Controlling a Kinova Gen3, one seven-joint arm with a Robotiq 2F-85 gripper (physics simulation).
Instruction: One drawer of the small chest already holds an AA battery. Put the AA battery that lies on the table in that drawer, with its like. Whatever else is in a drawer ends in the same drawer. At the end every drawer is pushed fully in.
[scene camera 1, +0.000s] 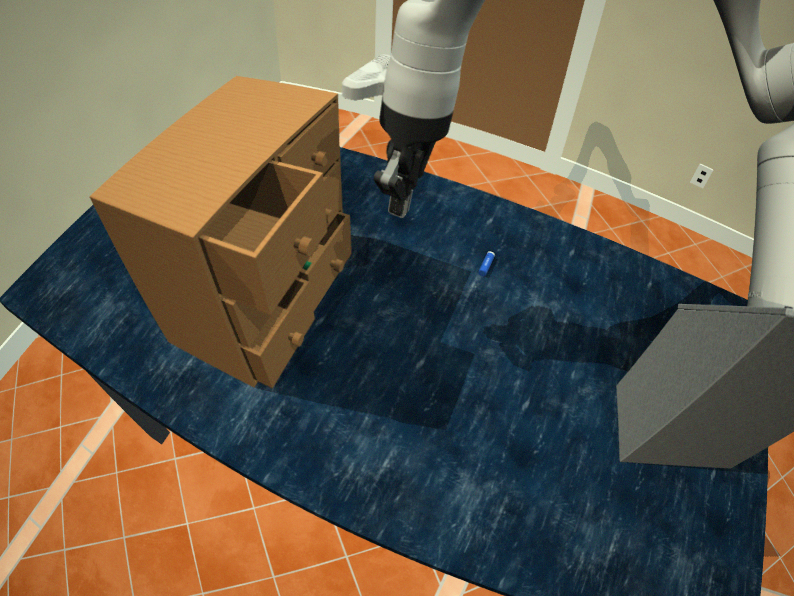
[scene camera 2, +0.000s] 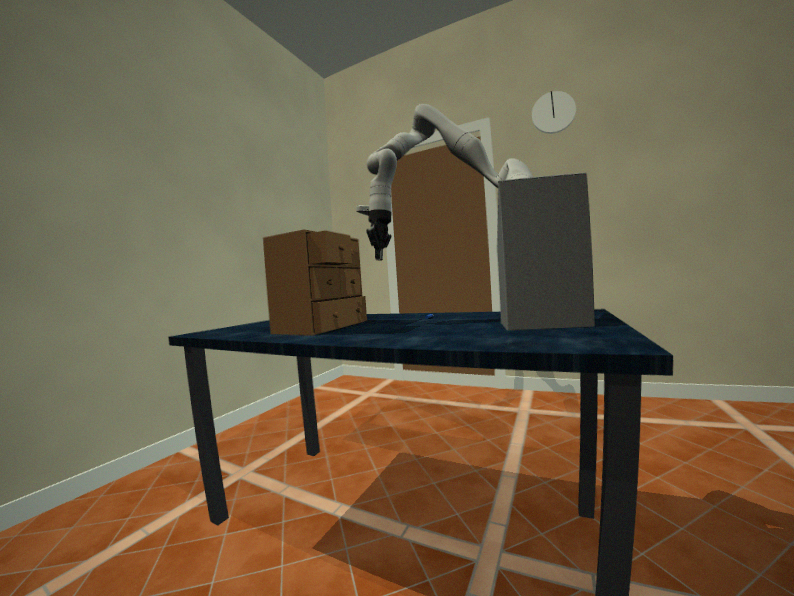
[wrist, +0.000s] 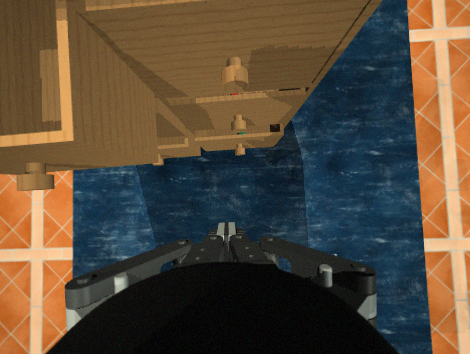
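Observation:
The blue AA battery (scene camera 1: 487, 263) (scene camera 2: 430, 315) lies on the table, to the right of the chest; it does not show in the wrist view. The wooden chest (scene camera 1: 211, 141) (scene camera 2: 287, 282) stands at the left. Its near top drawer (scene camera 1: 275, 269) (scene camera 2: 323, 246) (wrist: 110, 115) is pulled well out; no object shows in the visible part of its inside. Lower drawers stand slightly out, with a bit of red (wrist: 235, 94) in a middle-level gap and a bit of green (scene camera 1: 307, 264) (wrist: 242, 133) lower down. No battery shows in a drawer. My gripper (scene camera 1: 398, 208) (scene camera 2: 379, 256) (wrist: 227, 233) is shut and empty, high in front of the chest.
A tall grey block (scene camera 1: 699, 384) (scene camera 2: 546, 253) stands at the right of the blue table (scene camera 1: 513, 500) (scene camera 2: 416, 356), beside the arm's base. The far top drawer front (wrist: 190, 45) with its knob is close to the gripper. The open drawer juts out beside it.

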